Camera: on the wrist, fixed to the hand. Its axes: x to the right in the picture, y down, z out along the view.
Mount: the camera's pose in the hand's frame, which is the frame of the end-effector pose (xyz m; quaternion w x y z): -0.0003 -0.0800 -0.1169 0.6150 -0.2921 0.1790 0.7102
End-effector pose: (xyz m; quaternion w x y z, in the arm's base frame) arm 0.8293 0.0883 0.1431 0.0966 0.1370 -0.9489 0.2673
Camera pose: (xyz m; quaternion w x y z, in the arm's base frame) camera 0.8674 0.0852 0.2795 0.0794 -0.6657 -0.7417 -0.0197
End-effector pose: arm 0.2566 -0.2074 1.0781 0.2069 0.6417 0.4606 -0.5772
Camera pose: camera 0.2545 -0.0751 1.1287 0.6422 0.7647 0.0332 0.0414
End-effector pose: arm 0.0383 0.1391 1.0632 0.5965 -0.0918 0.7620 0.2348
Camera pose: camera -0.0292 0.0146 1.0644 0.0369 0.2685 0.5720 0.7742
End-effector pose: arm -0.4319 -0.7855 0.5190 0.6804 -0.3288 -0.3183 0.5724
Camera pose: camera -0.2917 -0.8058 0.5160 0.0271 0.7295 0.0076 -0.6834
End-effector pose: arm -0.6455 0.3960 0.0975 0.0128 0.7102 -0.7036 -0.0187
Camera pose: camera -0.5604 0.3961 0.2107 0.3546 -0.0633 -0.9294 -0.0808
